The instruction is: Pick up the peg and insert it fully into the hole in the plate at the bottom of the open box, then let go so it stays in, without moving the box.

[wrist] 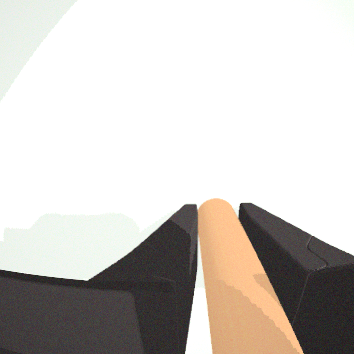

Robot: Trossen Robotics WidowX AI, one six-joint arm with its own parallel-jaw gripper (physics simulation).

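Frame: origin at the arm's base, x ahead, y left, z up, level; metres.
Where they show: gripper, fingertip midpoint: [217,215].
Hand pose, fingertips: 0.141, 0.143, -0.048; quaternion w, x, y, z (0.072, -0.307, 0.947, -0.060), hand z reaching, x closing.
After its pixels a point has its place, as x, y, z.
The peg [235,270] @[0.141, 0.137, -0.003], a smooth orange-tan cylinder with a rounded-looking far end, runs from the bottom edge up to the middle of the wrist view. My gripper [217,215] @[0.141, 0.143, -0.048] is shut on the peg, with one black finger along each side of it. The left finger lies close against the peg near the far end, and the right finger meets its other side lower down. The near end of the peg is cut off by the bottom edge of the view. The open box, the plate and its hole do not show.
A bright white surface lies beyond the fingers. A soft pale shadow falls on it at the left, above the left finger. A pale grey-green area with a curved edge fills the top left corner.
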